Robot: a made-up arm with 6 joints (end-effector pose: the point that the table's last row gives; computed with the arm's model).
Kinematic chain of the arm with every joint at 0, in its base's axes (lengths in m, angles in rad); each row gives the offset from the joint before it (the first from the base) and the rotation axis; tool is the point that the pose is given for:
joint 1: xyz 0 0 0.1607 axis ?
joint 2: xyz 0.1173 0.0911 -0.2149 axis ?
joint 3: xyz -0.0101 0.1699 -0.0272 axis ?
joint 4: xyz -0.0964 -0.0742 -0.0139 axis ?
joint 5: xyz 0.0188 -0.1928 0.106 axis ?
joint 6: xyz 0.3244 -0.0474 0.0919 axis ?
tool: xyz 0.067 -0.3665 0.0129
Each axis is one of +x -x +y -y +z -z.
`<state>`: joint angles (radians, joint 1 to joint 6).
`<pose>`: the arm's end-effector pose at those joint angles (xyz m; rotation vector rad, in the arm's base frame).
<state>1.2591 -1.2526 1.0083 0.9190 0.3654 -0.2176</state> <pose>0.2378 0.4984 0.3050 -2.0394 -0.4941 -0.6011</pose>
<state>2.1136 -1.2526 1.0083 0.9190 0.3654 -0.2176</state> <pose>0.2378 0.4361 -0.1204 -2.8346 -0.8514 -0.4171</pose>
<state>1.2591 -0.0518 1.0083 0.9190 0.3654 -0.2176</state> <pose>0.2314 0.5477 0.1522 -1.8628 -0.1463 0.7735</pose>
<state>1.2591 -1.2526 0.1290 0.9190 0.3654 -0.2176</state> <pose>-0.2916 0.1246 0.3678 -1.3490 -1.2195 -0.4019</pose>
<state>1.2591 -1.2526 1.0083 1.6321 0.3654 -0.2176</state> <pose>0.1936 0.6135 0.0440 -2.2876 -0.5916 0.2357</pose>
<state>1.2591 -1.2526 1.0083 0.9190 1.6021 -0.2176</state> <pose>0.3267 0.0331 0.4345 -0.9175 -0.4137 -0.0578</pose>
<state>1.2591 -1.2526 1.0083 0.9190 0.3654 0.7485</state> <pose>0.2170 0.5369 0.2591 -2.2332 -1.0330 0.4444</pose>
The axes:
joint 1: -x
joint 2: +z
joint 3: -x
joint 4: -y
joint 5: +x
joint 6: -y

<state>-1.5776 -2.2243 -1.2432 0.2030 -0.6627 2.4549</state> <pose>-0.2977 0.5708 0.4747 -1.6607 -0.0873 -1.3695</pose>
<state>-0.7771 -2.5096 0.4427 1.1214 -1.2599 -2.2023</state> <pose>0.4929 -0.0338 0.6284 -0.1389 -1.2066 1.7792</pose>
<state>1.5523 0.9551 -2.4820 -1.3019 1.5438 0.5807</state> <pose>-0.6979 -0.1187 -0.1475 1.1747 1.7840 -1.8658</pose>
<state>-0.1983 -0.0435 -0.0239 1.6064 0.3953 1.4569</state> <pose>-0.1190 -0.4506 0.1327 0.5515 -3.0407 -0.2957</pose>
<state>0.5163 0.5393 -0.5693 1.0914 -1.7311 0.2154</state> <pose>-0.0827 -0.1409 0.4672 -1.3811 -1.0438 -0.2484</pose>
